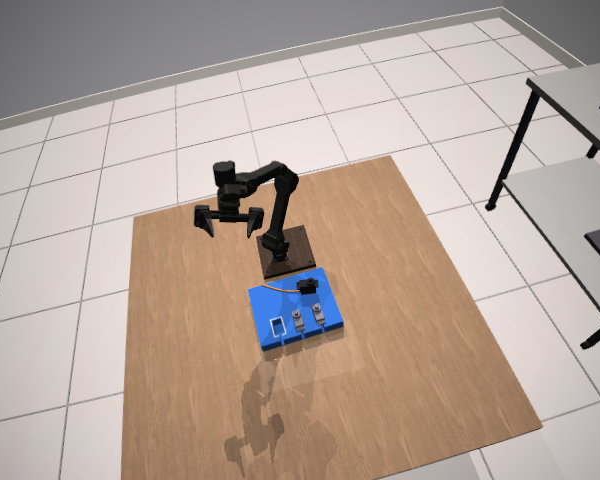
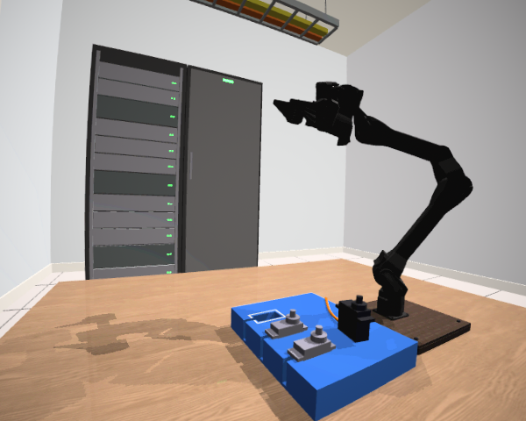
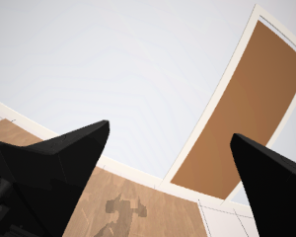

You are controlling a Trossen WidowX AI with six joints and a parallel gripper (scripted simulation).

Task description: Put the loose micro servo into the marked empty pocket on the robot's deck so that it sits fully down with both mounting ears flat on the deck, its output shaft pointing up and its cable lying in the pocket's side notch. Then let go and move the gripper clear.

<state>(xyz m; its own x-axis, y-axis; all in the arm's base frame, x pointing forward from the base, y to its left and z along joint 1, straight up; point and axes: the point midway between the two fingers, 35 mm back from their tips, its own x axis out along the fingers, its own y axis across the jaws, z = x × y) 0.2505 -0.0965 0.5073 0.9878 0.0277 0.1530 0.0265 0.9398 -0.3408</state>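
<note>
Now: the deck 7 cm behind my gripper tip, 11 cm to the left of it and 51 cm below it.
</note>
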